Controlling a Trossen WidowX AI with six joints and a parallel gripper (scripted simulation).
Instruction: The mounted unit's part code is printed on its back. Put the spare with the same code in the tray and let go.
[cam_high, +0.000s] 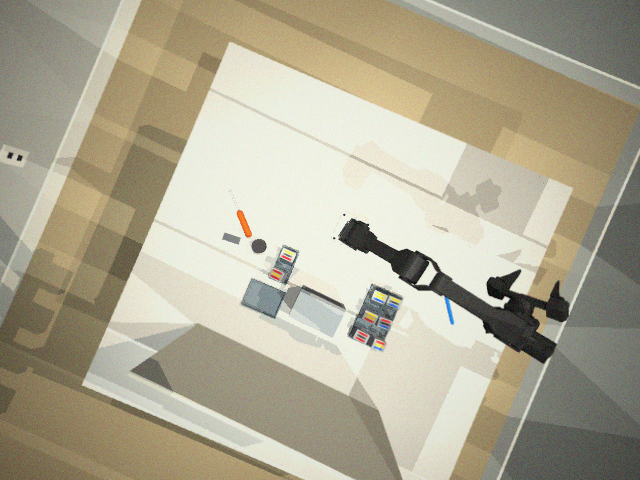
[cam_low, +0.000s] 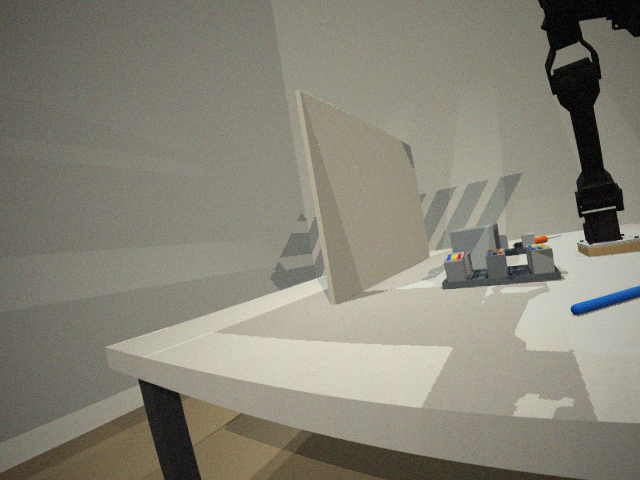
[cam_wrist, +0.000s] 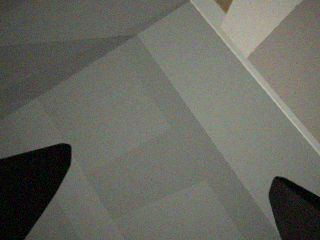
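The grey block lies 43 cm ahead of my gripper tip, 25 cm to the right of it and 25 cm below it. Round my gripper tip: grey mounted unit 44 cm ahead, 42 cm to the right, 24 cm below; then blue pen 18 cm ahead, 5 cm to the right, 29 cm below; then pale panel 67 cm ahead, 40 cm to the right, 7 cm below.
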